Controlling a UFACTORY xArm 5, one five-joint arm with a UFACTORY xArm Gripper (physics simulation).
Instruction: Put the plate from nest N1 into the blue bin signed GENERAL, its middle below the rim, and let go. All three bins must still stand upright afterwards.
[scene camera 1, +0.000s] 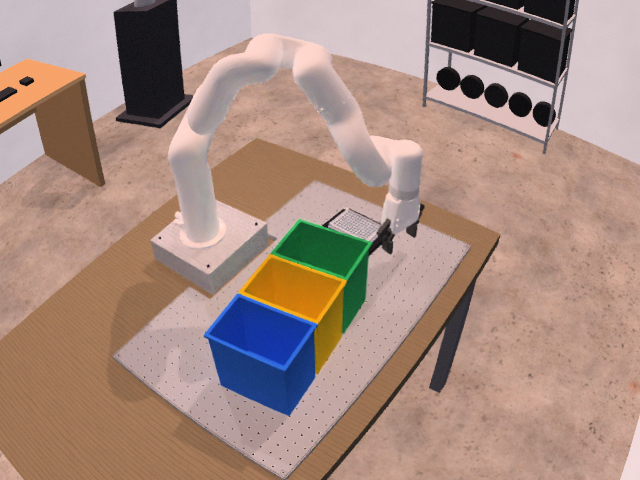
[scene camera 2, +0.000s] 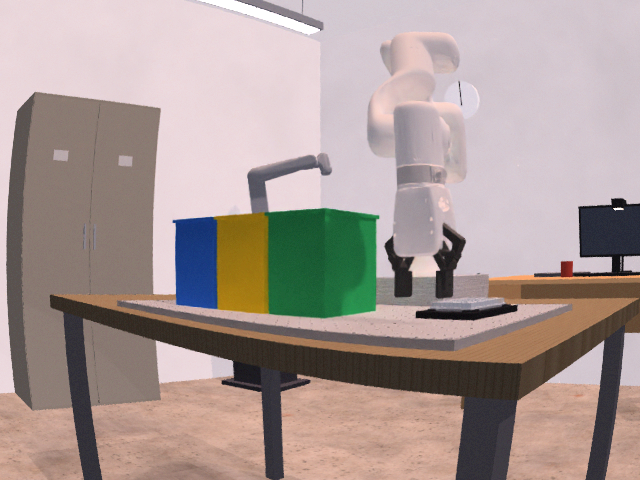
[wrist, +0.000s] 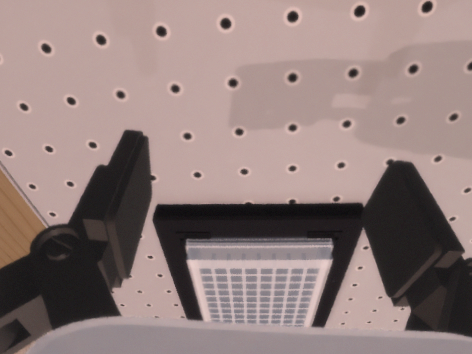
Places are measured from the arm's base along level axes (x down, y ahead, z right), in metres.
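Pixels of known places: gripper, fingertip midpoint: (scene camera 1: 399, 242) (scene camera 2: 423, 297) (wrist: 266, 176); arm's base, origin of the base link: (scene camera 1: 203, 234) (scene camera 2: 423, 276).
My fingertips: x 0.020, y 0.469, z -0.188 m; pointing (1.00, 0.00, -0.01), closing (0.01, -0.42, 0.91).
Note:
For each thing: its top centre in the pictures, then the offset to it from my fingertips.
- clear gridded plate, middle of its top: (wrist: 258, 309) (scene camera 2: 470, 299) (scene camera 1: 356, 225) dx +0.012, dy -0.131, dz -0.038 m
- black nest, middle of its top: (wrist: 257, 294) (scene camera 2: 469, 306) (scene camera 1: 356, 228) dx +0.024, dy -0.131, dz -0.038 m
- blue bin, middle of its top: (scene camera 1: 259, 330) (scene camera 2: 221, 220) dx -0.141, dy -0.125, dz +0.501 m
- yellow bin, middle of its top: (scene camera 2: 268, 217) (scene camera 1: 292, 287) dx -0.141, dy -0.118, dz +0.371 m
- green bin, middle of its top: (scene camera 2: 324, 213) (scene camera 1: 321, 247) dx -0.141, dy -0.110, dz +0.240 m
A clear gridded plate (scene camera 1: 355, 224) (scene camera 2: 467, 303) (wrist: 259, 295) lies flat in a black nest (scene camera 2: 429, 313) (wrist: 260, 218) on the perforated board. No N1 label is readable. My gripper (scene camera 1: 399, 238) (scene camera 2: 423, 290) (wrist: 266, 176) is open and empty. It points down, low over the board, with its fingertips slightly above plate height. In the wrist view the fingers stand wide apart, left and right of the nest's upper edge, and the plate's lower part is cut off by the gripper body. The blue bin (scene camera 1: 253, 372) (scene camera 2: 196, 263) stands upright and its inside shows no plate; its sign is not visible.
The yellow bin (scene camera 1: 329, 325) (scene camera 2: 241, 263) and green bin (scene camera 1: 356, 289) (scene camera 2: 323, 263) stand upright in a row with the blue one, the green bin nearest my gripper and the nest. The arm's base block (scene camera 1: 206, 268) is behind the bins. A shelf rack (scene camera 1: 426, 62) stands far back.

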